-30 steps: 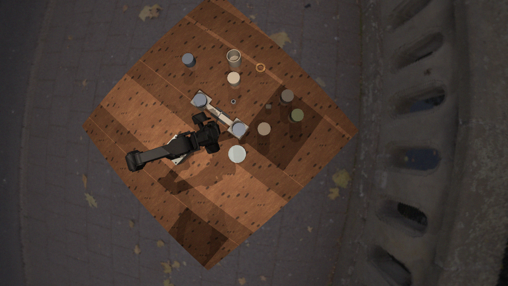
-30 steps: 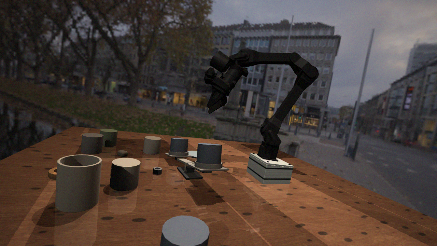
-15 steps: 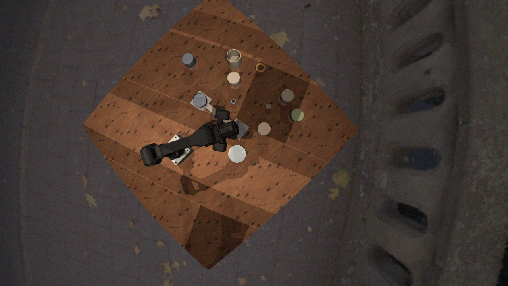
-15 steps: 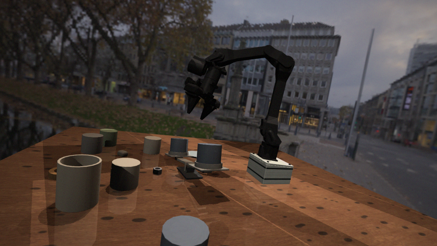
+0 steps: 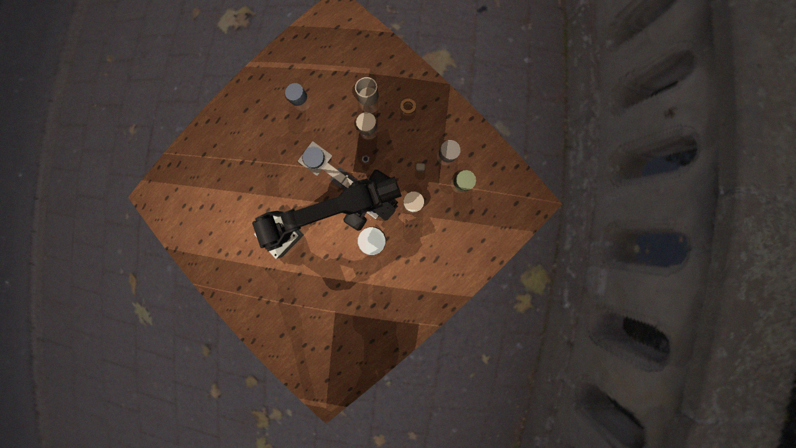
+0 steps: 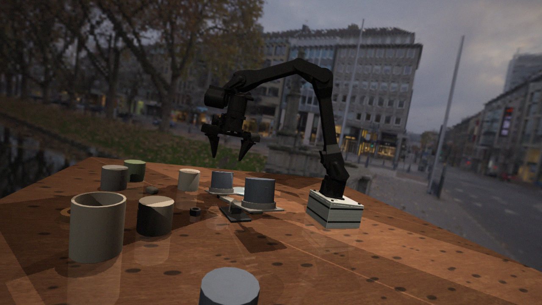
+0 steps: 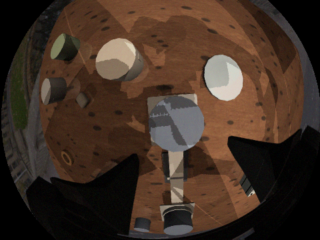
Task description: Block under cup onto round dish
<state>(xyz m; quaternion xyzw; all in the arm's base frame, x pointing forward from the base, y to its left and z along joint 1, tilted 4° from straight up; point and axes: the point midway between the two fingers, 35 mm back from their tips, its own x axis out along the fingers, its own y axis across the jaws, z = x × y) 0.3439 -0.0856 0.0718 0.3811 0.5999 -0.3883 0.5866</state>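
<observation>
Now: gripper tip 10 mm short of the blue-grey cup, 20 mm to the left of it and 80 mm above it. Round my gripper tip: round pale dish: 80 mm behind, 110 mm to the right, 130 mm below; then balance: 40 mm behind, 130 mm to the left, 100 mm below; then grey block: 90 mm below.
</observation>
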